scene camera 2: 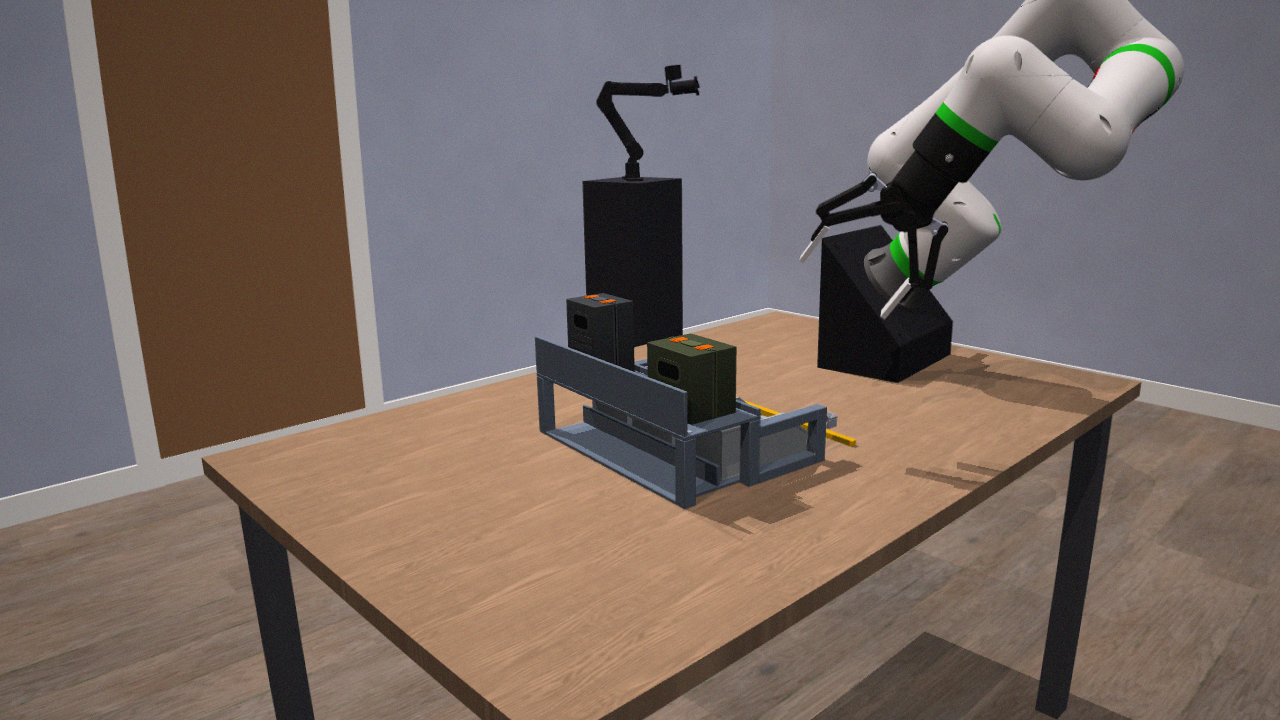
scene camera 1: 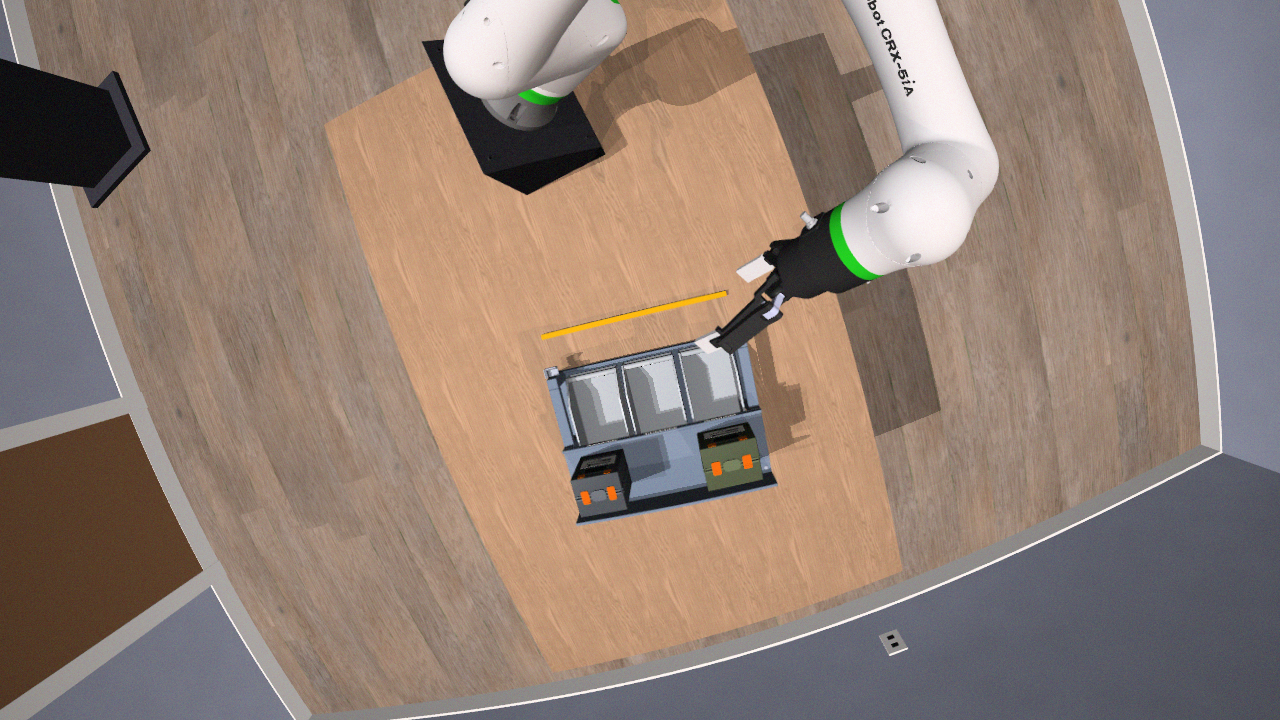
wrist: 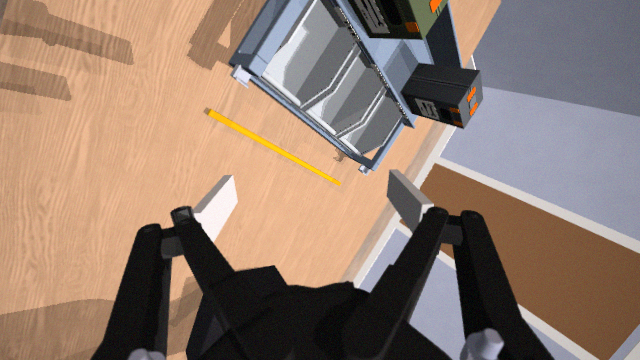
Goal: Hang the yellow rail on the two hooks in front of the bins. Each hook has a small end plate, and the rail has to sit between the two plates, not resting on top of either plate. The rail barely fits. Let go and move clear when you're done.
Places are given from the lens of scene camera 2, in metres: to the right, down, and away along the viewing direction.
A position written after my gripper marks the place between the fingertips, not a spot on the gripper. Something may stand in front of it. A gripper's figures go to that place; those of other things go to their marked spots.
my gripper (scene camera 2: 842, 287): 0.30, -0.11, 1.32
green box (scene camera 2: 705, 368): 0.09, 0.01, 1.17
